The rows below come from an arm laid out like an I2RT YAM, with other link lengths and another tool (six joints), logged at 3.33 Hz.
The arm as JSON. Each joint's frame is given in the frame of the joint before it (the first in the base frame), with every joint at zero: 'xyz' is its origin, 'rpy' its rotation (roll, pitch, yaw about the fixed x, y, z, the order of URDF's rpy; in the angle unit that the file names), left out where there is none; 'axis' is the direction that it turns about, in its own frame. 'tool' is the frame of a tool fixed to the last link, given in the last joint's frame.
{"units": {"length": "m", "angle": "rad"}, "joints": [
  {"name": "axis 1", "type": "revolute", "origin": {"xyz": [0.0, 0.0, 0.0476]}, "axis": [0.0, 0.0, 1.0]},
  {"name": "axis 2", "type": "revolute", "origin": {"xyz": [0.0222, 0.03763, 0.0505]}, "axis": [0.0, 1.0, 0.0]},
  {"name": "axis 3", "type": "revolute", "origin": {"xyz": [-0.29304, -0.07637, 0.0]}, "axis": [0.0, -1.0, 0.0]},
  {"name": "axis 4", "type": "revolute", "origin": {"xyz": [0.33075, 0.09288, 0.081]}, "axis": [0.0, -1.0, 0.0]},
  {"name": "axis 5", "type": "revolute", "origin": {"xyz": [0.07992, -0.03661, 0.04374]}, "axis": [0.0, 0.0, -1.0]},
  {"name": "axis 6", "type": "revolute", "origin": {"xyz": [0.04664, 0.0, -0.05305]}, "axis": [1.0, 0.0, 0.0]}
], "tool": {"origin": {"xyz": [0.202, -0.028, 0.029], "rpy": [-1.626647, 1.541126, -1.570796]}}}
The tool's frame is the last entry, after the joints.
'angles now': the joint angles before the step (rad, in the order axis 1, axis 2, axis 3, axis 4, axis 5, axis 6). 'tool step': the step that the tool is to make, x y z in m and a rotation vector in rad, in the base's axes. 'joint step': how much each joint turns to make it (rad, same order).
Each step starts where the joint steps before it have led.
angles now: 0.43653, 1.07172, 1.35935, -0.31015, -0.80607, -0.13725
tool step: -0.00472, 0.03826, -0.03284, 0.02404, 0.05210, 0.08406
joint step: 0.07970, 0.03068, -0.09631, 0.13904, -0.00513, 0.06541
